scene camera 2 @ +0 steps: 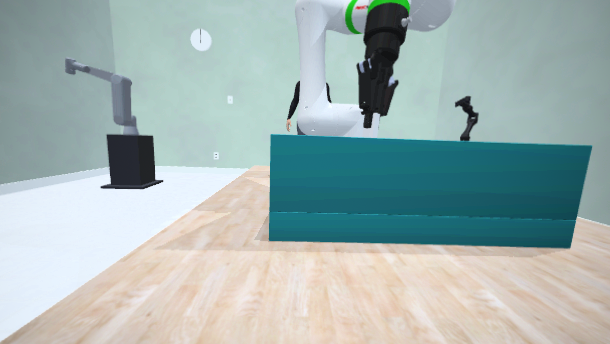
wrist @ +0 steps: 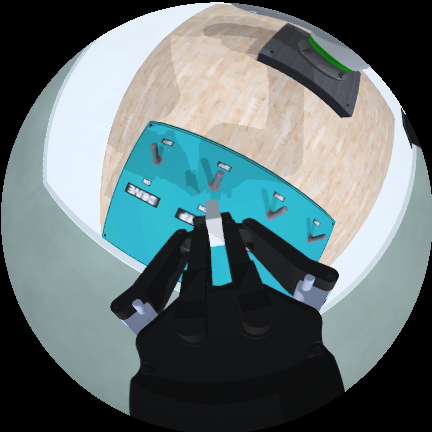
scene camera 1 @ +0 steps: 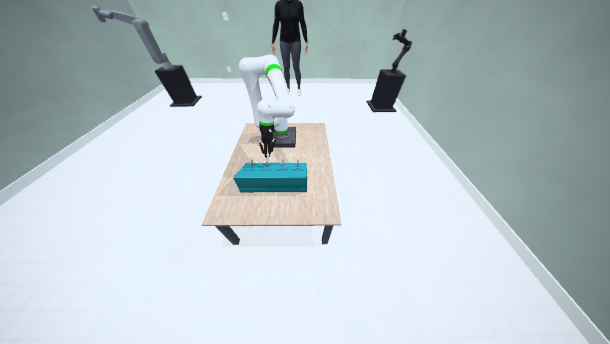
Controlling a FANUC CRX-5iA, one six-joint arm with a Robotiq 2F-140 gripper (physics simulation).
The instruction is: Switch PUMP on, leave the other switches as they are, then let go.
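Places are measured from the arm's base along level axes (x ahead, y left, z up), in millimetres.
Pixels of known places: gripper, fingertip midpoint: [wrist: 212,209] [scene camera 1: 267,161]; arm's base, origin of the base link: [scene camera 1: 282,134].
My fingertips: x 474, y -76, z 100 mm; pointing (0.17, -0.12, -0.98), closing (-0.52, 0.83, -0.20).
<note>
Ahead of a thing's pixels: the offset from my fingertips to its top centre. "*": to the spot under its first point. Level surfaces: height alone.
A teal switch panel [scene camera 1: 272,184] [scene camera 2: 425,180] [wrist: 127,220] stands on the table. It carries a row of grey lever switches: a first {* dx -30, dy -127, dz -46 mm} [wrist: 156,154], a second {* dx -28, dy -12, dz -39 mm} [wrist: 216,181], a third {* dx -24, dy +104, dz -41 mm} [wrist: 276,213] and a fourth {dx -21, dy +227, dz -28 mm} [wrist: 316,238]. The levers show close to the small upper plates in the wrist view. The name plates are upside down or covered, so I cannot tell which is PUMP. My gripper [scene camera 1: 267,157] [scene camera 2: 369,124] [wrist: 212,209] is shut and empty, with pale material at its fingertips. Its tips are just beside the second lever; contact cannot be told.
The wooden table {dz -157 mm} [scene camera 1: 270,212] [scene camera 2: 300,300] [wrist: 225,95] bears the panel and my arm's dark base plate [scene camera 1: 286,144] [wrist: 310,70]. A person [scene camera 1: 291,30] stands behind the table. Two other arms on black pedestals [scene camera 1: 177,86] [scene camera 1: 387,90] stand farther back, left and right.
</note>
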